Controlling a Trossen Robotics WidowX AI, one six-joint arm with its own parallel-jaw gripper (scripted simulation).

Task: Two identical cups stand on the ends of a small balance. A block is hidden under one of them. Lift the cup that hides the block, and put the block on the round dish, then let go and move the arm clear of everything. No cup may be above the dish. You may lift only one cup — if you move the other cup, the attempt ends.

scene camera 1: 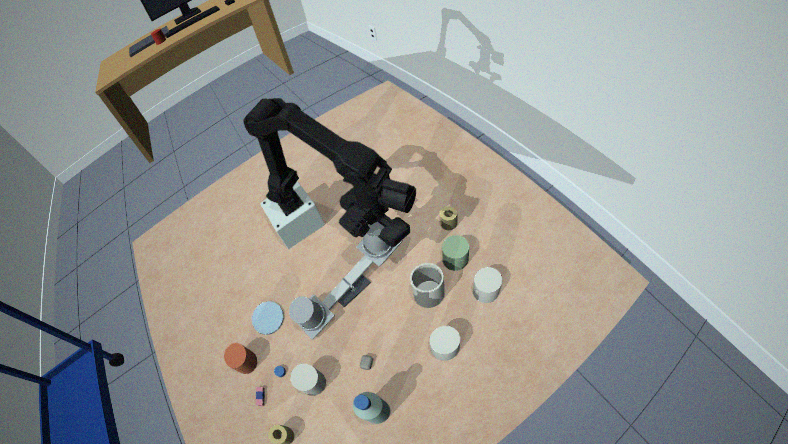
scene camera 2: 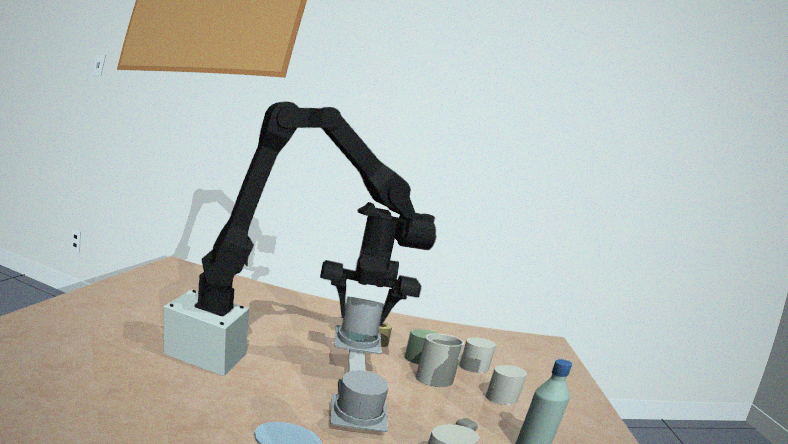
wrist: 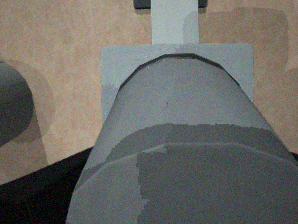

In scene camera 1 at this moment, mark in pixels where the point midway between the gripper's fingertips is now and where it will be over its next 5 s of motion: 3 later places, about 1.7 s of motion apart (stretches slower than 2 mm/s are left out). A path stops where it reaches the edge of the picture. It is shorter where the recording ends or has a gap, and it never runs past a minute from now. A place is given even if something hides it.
My gripper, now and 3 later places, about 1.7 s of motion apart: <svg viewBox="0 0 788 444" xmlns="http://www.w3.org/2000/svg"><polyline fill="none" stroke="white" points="378,235 374,218 403,216 405,211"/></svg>
